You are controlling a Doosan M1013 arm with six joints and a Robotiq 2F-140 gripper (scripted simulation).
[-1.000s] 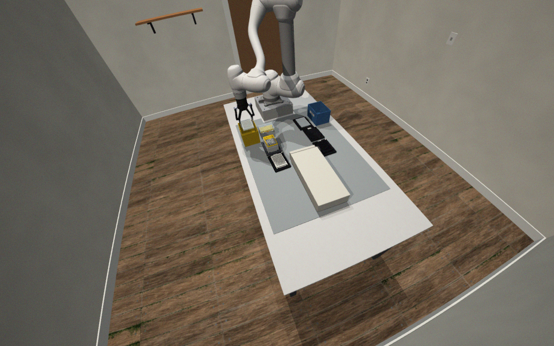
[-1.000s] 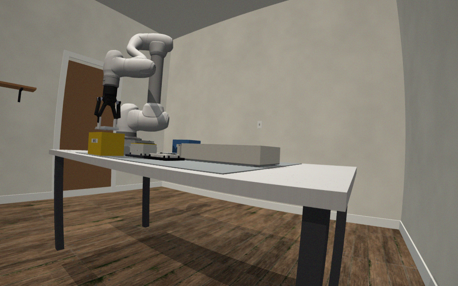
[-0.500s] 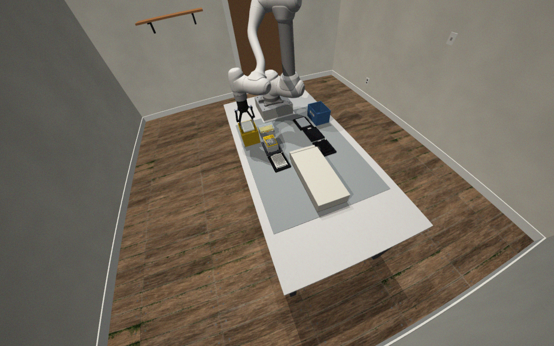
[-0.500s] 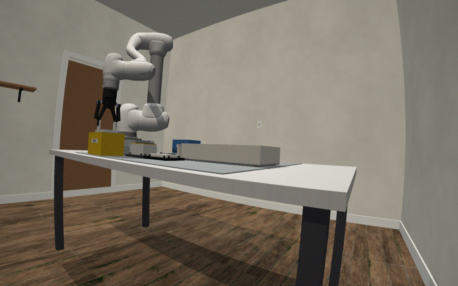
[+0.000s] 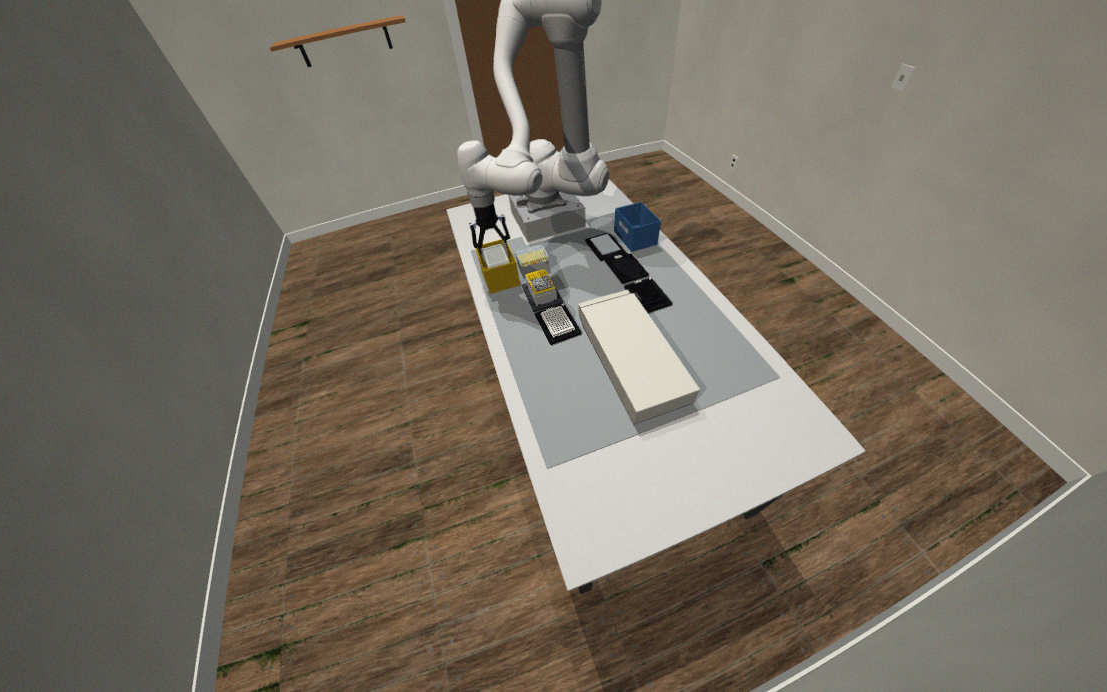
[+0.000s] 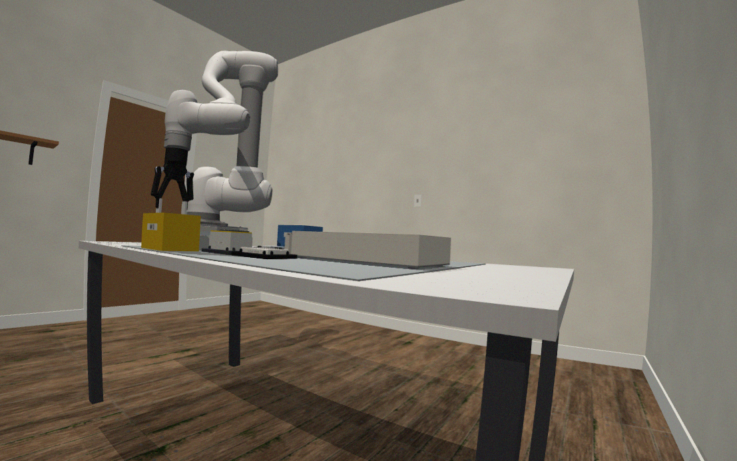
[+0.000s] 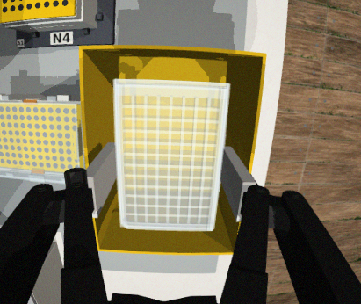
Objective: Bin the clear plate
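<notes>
My gripper is now 2 cm above the clear plate. Round my hand: white plate (35 cm ahead, 15 cm to the left, 11 cm below); then yellow tip rack (17 cm ahead, 13 cm to the left, 7 cm below); then yellow bin W1 (9 cm below).
</notes>
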